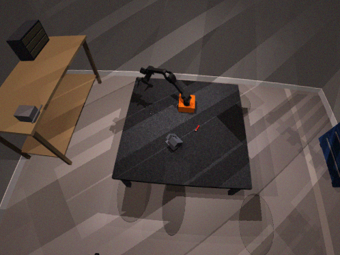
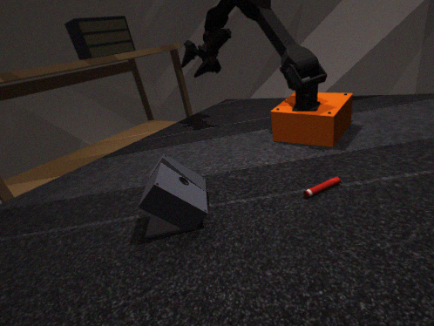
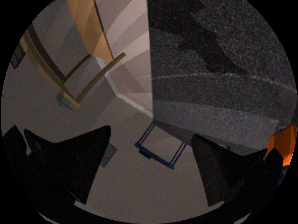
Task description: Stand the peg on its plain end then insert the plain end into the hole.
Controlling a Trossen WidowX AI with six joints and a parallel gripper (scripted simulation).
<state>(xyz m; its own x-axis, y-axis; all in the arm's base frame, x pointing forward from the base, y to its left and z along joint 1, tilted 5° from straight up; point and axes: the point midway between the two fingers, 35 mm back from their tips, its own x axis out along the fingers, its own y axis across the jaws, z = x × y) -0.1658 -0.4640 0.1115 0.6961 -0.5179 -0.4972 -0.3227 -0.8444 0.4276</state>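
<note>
Right now the peg is 550 mm to the left of my gripper tip, 410 mm ahead of it and 210 mm below it. Round my gripper tip: grey sloped panel: 540 mm ahead, 300 mm to the left, 170 mm below.
</note>
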